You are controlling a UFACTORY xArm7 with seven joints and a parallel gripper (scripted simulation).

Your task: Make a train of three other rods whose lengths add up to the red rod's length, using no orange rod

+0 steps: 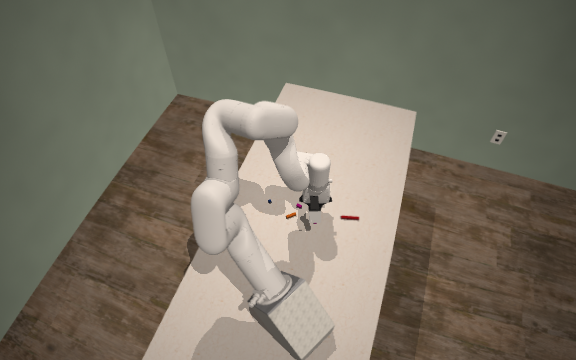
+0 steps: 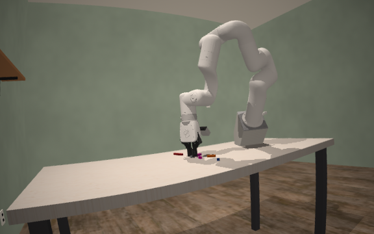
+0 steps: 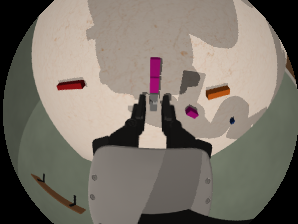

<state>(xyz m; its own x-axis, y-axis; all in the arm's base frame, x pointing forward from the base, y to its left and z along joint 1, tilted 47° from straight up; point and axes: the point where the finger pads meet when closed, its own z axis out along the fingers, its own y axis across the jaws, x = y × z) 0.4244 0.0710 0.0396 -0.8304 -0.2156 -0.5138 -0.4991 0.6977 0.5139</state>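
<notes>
The grey rod is 20 mm below my hand. From my hand the other things lie so: blue rod (170 mm to the left, 60 mm behind, 20 mm below); orange rod (70 mm to the left, 70 mm behind, 20 mm below); red rod (140 mm to the right, 40 mm ahead, 20 mm below).
</notes>
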